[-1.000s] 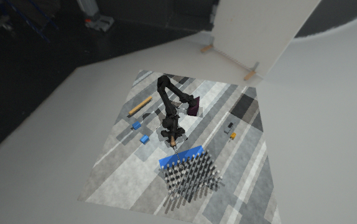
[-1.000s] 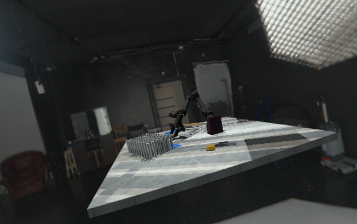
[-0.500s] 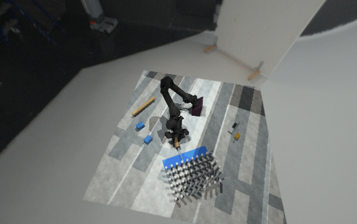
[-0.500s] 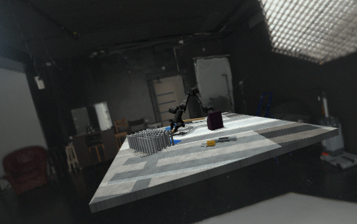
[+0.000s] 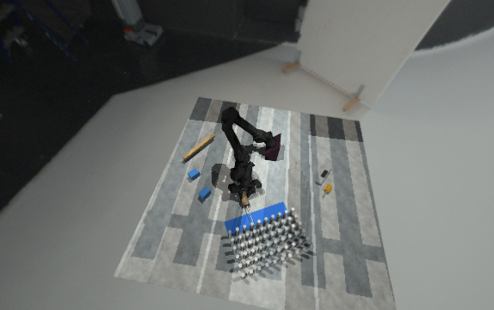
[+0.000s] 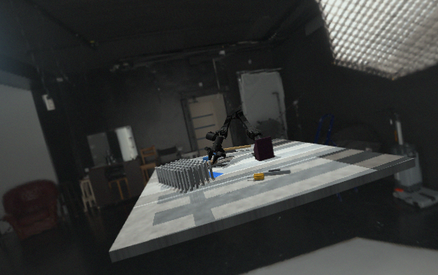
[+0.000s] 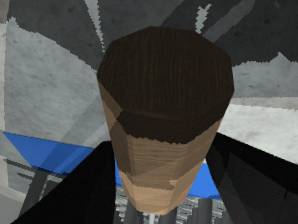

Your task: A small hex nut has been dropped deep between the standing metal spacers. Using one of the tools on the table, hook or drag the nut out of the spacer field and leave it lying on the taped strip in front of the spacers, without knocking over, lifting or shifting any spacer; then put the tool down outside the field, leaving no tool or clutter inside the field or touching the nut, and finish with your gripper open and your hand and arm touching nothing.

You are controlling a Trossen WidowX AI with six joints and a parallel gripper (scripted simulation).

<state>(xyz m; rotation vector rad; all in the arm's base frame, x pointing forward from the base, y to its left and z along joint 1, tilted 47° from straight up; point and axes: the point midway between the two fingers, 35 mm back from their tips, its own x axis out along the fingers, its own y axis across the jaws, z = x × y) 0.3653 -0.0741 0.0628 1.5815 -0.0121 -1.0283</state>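
Right now my gripper tip is 10 cm to the right of the blue taped strip, 8 cm short of it and 4 cm above it. Also, from my gripper tip: yellow-handled tool: 48 cm to the left, 20 cm behind, 2 cm below.
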